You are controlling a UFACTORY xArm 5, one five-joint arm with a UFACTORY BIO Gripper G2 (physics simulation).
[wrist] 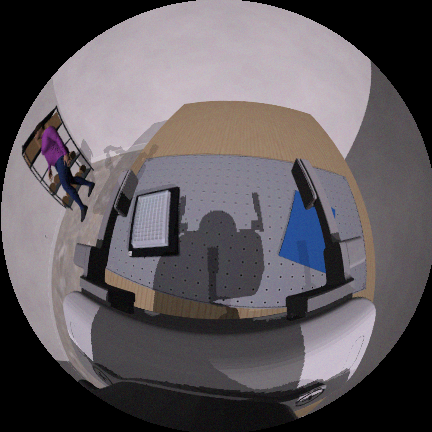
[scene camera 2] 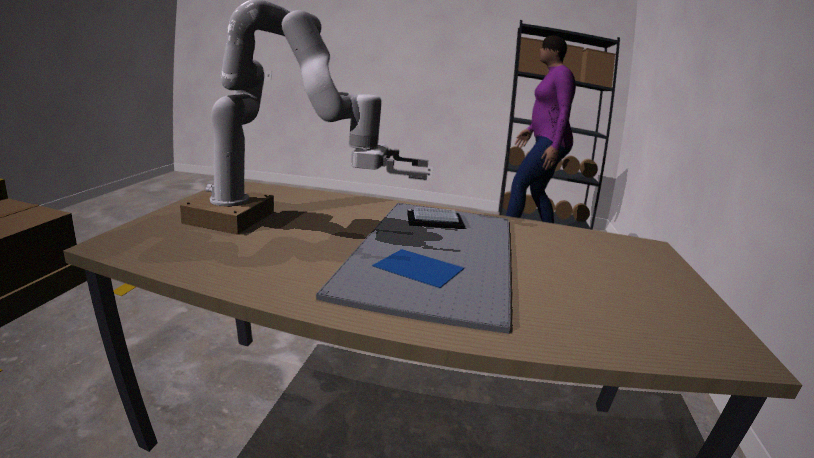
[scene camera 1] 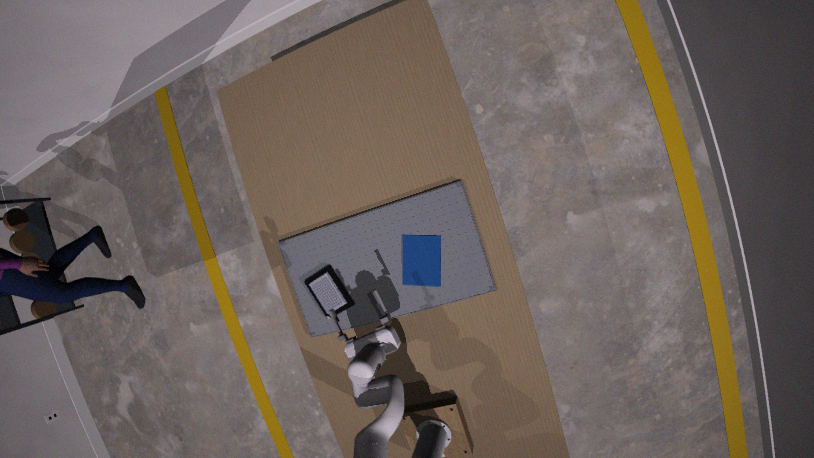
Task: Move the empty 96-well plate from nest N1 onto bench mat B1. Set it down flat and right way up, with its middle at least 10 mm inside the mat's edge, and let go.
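Places are measured from the arm's base along level axes (x up, y left, z back), in centimetres.
Pixels of known places: hand, tool point: [wrist: 209,182] [scene camera 2: 418,168] [scene camera 1: 355,306]; arm's base, link origin: [scene camera 2: 229,200] [scene camera 1: 434,433].
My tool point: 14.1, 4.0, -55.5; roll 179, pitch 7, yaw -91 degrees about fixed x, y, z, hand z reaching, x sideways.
Ahead of a thing's pixels: the offset from my tool point to its top centre, as dx, dy, dz. Level surfaces: height alone.
The pale 96-well plate {-15.8, +16.0, -4.0} [scene camera 1: 328,291] [scene camera 2: 435,214] [wrist: 151,218] sits flat in the black nest N1 {-17.0, +16.0, -4.0} [scene camera 2: 438,226] [wrist: 174,220], with its grid of wells facing up. Blue bench mat B1 {dx -18.3} [scene camera 1: 421,260] [scene camera 2: 421,269] [wrist: 302,225] lies flat on the same grey board, apart from the nest; a finger covers part of it in the wrist view. My gripper [scene camera 1: 352,303] [scene camera 2: 425,169] [wrist: 215,187] is open and empty. It hangs well above the board, its fingers level. From above, one fingertip is over the nest's near corner and the other is between nest and mat.
The grey perforated board {dx -18.5} [scene camera 1: 370,227] [scene camera 2: 483,296] [wrist: 225,172] lies on the wooden table {dx -19.8} [scene camera 1: 352,142] [scene camera 2: 614,296] [wrist: 235,125]. The arm's shadow falls between nest and mat. A person [scene camera 1: 45,279] [scene camera 2: 552,113] [wrist: 57,150] stands beyond the table by a shelf rack [scene camera 2: 613,74].
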